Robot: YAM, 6 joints.
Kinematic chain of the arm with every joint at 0, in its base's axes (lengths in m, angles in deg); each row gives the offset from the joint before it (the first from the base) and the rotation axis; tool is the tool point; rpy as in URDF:
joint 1: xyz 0 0 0.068 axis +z
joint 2: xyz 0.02 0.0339 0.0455 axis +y
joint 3: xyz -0.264 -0.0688 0 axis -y
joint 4: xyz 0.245 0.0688 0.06 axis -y
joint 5: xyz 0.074 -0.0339 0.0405 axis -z
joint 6: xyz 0.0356 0 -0.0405 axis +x
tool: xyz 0 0 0 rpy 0 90 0
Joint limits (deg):
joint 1: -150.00..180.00
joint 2: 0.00..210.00
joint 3: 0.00..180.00
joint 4: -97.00..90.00
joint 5: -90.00..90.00
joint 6: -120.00..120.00
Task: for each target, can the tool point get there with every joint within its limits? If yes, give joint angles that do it. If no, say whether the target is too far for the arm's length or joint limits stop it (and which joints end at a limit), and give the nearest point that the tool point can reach.
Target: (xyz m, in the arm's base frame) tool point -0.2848 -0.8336 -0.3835
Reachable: no: too far | nearest point -0.1817 -0.5318 -0.1994 | short by 0.368 m
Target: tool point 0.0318 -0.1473 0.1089
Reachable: yes | joints -89.99 87.93 26.91 -51.39 -63.32 -8.09
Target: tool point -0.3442 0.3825 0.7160
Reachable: no: too far | nearest point -0.2790 0.3100 0.5972 | short by 0.154 m
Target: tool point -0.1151 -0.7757 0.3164
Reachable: no: too far | nearest point -0.0917 -0.6181 0.2741 | short by 0.165 m
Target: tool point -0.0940 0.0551 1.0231
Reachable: no: too far | nearest point -0.0698 0.0409 0.7364 | short by 0.288 m
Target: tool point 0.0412 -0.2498 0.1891
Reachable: yes | joints -80.08 71.76 31.22 6.38 4.03 -69.25
